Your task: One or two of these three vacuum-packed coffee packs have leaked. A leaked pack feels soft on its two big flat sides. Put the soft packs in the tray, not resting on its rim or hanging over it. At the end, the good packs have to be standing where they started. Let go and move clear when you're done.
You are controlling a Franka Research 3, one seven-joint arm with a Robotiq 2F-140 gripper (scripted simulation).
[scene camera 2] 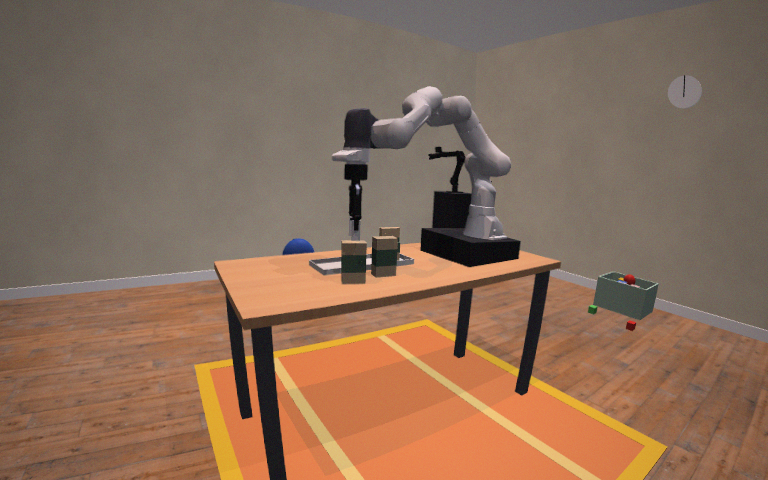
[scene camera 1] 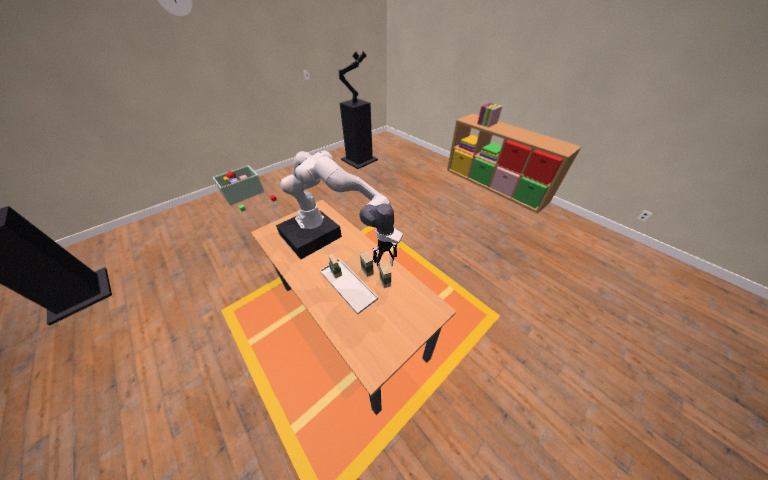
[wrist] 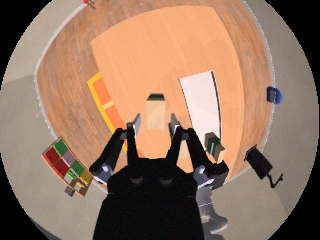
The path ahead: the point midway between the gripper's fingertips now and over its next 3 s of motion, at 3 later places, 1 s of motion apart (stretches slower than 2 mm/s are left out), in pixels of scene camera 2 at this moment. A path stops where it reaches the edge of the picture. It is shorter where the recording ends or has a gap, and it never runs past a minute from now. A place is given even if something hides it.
My gripper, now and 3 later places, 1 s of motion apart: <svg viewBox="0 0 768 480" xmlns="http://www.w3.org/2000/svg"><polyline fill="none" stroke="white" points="354,238 354,246 353,256 353,249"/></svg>
